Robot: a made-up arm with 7 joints.
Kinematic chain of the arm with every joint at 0, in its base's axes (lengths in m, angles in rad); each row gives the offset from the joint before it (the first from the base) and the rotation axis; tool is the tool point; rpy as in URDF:
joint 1: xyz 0 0 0.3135 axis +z
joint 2: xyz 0 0 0 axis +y
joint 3: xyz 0 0 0.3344 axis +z
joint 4: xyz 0.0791 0 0 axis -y
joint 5: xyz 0.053 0 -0.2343 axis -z
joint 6: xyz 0 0 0 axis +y
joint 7: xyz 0.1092 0 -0.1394 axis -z
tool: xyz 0 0 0 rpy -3.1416 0 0
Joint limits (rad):
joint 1: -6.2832..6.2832
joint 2: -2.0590..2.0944
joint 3: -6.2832..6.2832
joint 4: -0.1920..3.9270
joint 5: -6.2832..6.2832
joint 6: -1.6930..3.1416
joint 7: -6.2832..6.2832
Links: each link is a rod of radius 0.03 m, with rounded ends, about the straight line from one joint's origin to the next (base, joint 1, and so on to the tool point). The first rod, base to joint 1, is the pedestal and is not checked.
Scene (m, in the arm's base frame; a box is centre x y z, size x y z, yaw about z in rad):
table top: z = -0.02
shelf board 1: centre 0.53 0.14 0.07 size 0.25 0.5 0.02 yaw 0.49
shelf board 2: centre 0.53 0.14 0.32 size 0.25 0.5 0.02 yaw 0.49
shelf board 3: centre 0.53 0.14 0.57 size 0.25 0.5 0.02 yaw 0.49
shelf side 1: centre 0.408 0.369 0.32 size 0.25 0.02 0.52 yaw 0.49
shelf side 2: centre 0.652 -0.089 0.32 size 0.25 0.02 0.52 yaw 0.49
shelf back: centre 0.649 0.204 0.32 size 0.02 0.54 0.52 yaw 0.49
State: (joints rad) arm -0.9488 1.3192 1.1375 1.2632 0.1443 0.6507 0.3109
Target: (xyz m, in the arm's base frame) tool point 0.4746 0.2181 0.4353
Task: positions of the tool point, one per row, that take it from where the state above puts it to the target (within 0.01 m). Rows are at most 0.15 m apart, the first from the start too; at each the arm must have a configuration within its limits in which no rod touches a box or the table.
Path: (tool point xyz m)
1: 0.4652 -0.0388 0.1798
2: 0.3802 -0.0744 0.1802
3: 0.3796 0.0154 0.2664
4: 0.3437 0.0803 0.3553
5: 0.2817 0.1152 0.4353
6: 0.3858 0.1691 0.4325
7: 0.4746 0.2181 0.4353

